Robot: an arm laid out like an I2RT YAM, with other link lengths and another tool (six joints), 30 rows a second.
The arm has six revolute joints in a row. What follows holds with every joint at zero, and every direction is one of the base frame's. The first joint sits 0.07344 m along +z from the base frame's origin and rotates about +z. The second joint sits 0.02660 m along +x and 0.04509 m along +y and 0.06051 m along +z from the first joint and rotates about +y. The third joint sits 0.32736 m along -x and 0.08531 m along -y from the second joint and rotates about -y. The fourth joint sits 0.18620 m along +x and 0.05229 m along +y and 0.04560 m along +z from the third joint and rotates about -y. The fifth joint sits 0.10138 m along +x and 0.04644 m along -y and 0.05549 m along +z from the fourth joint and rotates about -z. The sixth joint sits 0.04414 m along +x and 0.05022 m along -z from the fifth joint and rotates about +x. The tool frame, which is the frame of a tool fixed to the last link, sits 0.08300 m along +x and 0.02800 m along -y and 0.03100 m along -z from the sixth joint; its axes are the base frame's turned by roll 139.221, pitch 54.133 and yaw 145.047 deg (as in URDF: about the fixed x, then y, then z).
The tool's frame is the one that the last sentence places.
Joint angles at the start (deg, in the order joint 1, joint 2, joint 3, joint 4, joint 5, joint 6):
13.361, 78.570, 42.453, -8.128, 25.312, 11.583
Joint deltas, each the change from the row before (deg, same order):
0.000, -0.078, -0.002, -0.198, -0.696, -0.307
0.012, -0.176, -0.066, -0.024, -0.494, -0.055
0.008, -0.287, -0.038, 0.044, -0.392, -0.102
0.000, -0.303, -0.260, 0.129, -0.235, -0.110
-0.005, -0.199, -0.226, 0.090, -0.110, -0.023
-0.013, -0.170, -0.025, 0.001, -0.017, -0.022
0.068, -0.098, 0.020, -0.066, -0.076, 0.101
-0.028, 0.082, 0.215, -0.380, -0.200, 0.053
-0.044, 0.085, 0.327, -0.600, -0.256, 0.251
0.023, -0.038, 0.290, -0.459, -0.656, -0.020
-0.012, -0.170, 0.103, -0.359, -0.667, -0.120
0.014, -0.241, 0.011, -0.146, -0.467, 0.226
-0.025, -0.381, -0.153, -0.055, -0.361, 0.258
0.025, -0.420, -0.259, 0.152, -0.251, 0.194
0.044, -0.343, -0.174, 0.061, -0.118, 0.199
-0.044, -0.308, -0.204, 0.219, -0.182, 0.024
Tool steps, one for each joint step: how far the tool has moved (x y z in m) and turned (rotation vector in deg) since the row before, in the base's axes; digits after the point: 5 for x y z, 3 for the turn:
-0.00030, 0.00108, -0.00060, 0.221, 0.311, 0.692
-0.00034, 0.00089, -0.00008, 0.316, 0.010, 0.400
-0.00023, 0.00068, 0.00080, 0.259, -0.197, 0.354
-0.00098, 0.00016, 0.00001, 0.117, -0.104, 0.239
-0.00089, -0.00003, -0.00027, 0.072, -0.038, 0.089
-0.00033, -0.00012, 0.00057, 0.029, -0.134, 0.013
-0.00018, 0.00049, 0.00025, 0.138, -0.062, 0.059
-0.00004, 0.00028, -0.00024, 0.116, 0.260, 0.083
-0.00025, 0.00038, -0.00028, 0.275, 0.333, -0.020
0.00008, 0.00140, 0.00014, 0.400, 0.238, 0.506
-0.00059, 0.00105, -0.00005, 0.346, 0.217, 0.543
-0.00059, 0.00099, 0.00025, 0.508, -0.073, 0.201
-0.00126, 0.00046, 0.00022, 0.474, -0.160, 0.066
-0.00113, 0.00047, 0.00039, 0.385, -0.300, 0.080
-0.00098, 0.00033, 0.00042, 0.280, -0.241, 0.001
-0.00059, 0.00004, 0.00050, 0.214, -0.289, 0.073

